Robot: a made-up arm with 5 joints.
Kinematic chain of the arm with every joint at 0, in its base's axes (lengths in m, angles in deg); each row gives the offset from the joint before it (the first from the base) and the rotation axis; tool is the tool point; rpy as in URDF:
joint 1: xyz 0.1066 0 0.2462 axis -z
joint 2: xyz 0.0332 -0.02 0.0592 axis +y
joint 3: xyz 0.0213 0 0.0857 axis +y
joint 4: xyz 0.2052 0 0.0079 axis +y
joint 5: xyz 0.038 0.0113 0 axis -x
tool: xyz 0 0 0 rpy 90 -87.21 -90
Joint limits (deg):
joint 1: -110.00..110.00
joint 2: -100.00..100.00
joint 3: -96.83..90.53
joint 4: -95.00..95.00
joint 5: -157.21..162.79
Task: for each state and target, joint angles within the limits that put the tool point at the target. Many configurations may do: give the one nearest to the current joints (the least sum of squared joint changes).
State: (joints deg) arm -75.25 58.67 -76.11 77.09 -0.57
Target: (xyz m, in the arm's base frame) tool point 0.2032 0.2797 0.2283
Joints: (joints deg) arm -72.63 60.51 -39.37 95.00 -0.57
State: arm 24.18 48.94 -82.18 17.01 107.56
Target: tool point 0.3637 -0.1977 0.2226
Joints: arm 36.02 58.27 -34.59 41.70 107.56
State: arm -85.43 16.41 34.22 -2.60 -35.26
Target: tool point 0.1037 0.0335 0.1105
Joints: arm -109.94 53.32 58.18 0.67 -35.26
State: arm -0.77 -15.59 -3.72 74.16 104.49
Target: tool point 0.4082 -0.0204 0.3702
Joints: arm 2.22 14.27 -16.97 56.22 104.49
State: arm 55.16 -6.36 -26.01 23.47 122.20
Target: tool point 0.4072 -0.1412 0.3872
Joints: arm 23.66 26.73 -30.92 16.35 122.20
